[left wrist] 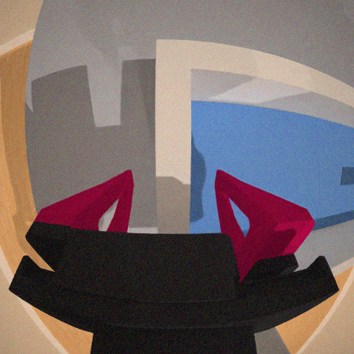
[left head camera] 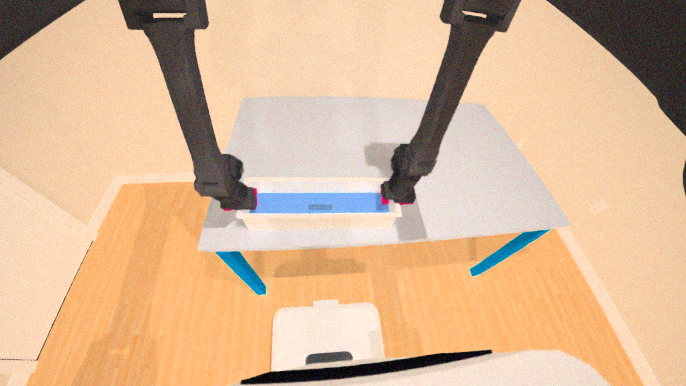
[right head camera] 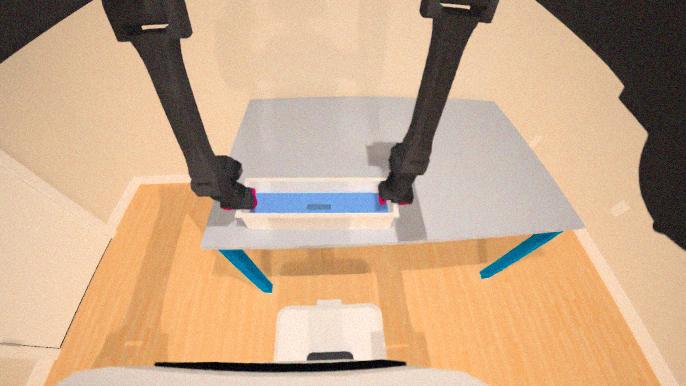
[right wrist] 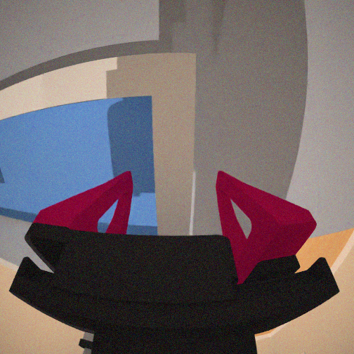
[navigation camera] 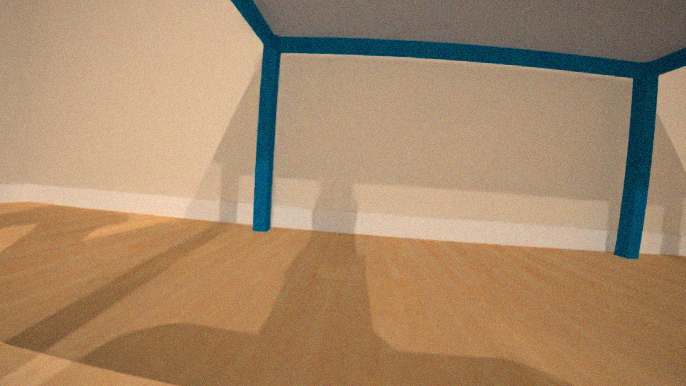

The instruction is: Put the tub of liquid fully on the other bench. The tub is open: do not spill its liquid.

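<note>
The tub [left head camera: 320, 222] [right head camera: 320, 221] is a long cream open box holding blue liquid [left head camera: 285, 201] [right head camera: 285, 201]. It stands level on the grey bench [left head camera: 480, 175] [right head camera: 490, 175], near the front edge and toward the left end; its whole base appears over the top. My left gripper [left head camera: 241, 204] [right head camera: 240, 202] [left wrist: 173, 177] is open, its red fingers apart on either side of the tub's left end rim. My right gripper [left head camera: 397, 198] [right head camera: 395, 198] [right wrist: 174, 178] is open around the right end rim, one finger over the liquid. Neither gripper's fingers grip the rim. No spilled liquid shows.
The bench has blue legs [left head camera: 242, 272] [right head camera: 247, 270] [navigation camera: 265, 140]. A wall with a pale skirting [navigation camera: 450, 227] stands behind it. The robot's white base [left head camera: 325, 330] [right head camera: 327, 330] is in front of the bench. A pale flat panel [left head camera: 35, 270] [right head camera: 45, 270] lies at the far left.
</note>
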